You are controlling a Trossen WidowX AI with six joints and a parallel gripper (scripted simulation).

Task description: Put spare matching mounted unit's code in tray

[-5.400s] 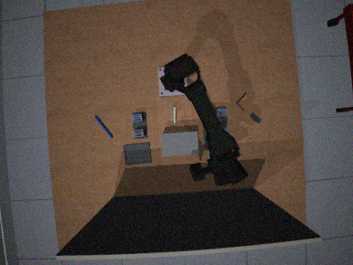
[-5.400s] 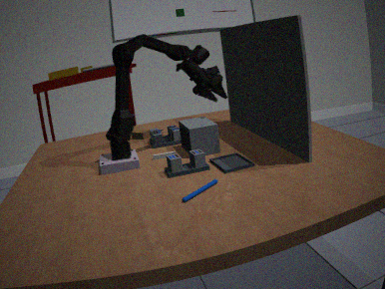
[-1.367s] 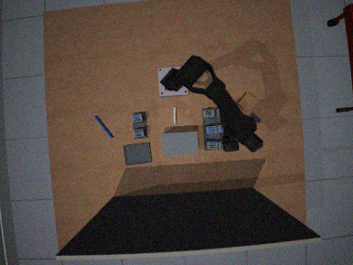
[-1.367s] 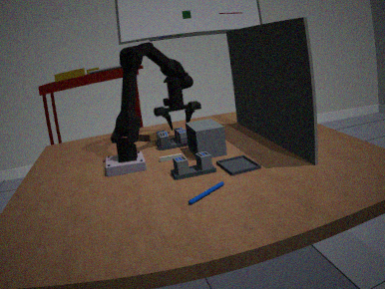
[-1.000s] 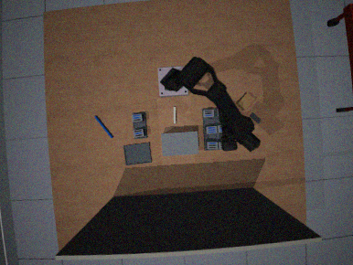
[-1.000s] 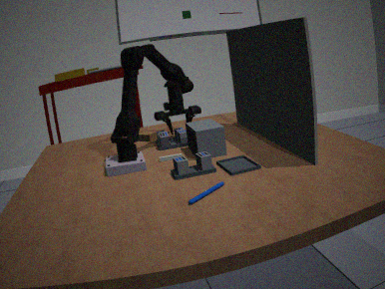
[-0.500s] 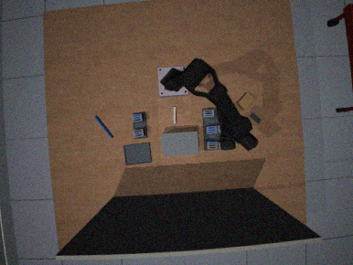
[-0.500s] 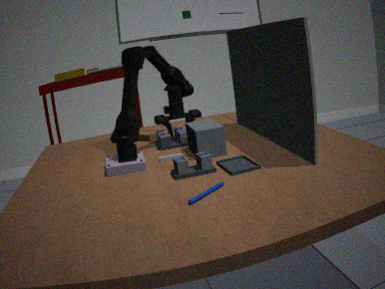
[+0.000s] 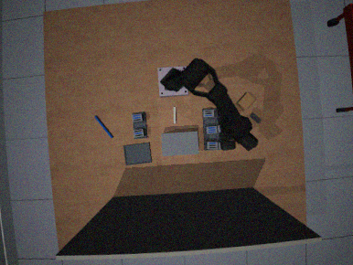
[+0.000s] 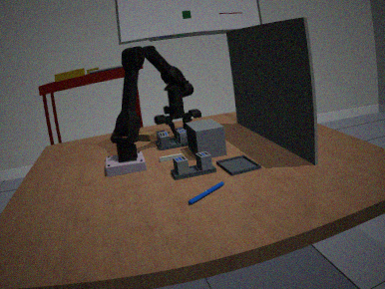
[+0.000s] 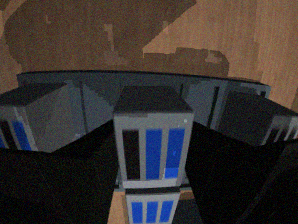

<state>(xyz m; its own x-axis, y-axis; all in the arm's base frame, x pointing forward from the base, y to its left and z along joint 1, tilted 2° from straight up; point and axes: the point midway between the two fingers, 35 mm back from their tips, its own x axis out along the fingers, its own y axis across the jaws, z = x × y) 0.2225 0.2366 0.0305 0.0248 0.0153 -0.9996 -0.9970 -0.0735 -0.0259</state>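
Right now my gripper tip is 11 cm short of the flat dark tray, 41 cm to the left of it and 1 cm above it. Round my gripper tip: blue pen (3 cm behind, 58 cm to the right, 1 cm below); then mounted unit (6 cm ahead, 20 cm to the right, 3 cm above); then tall dark panel (32 cm ahead, 19 cm to the right, 21 cm above).
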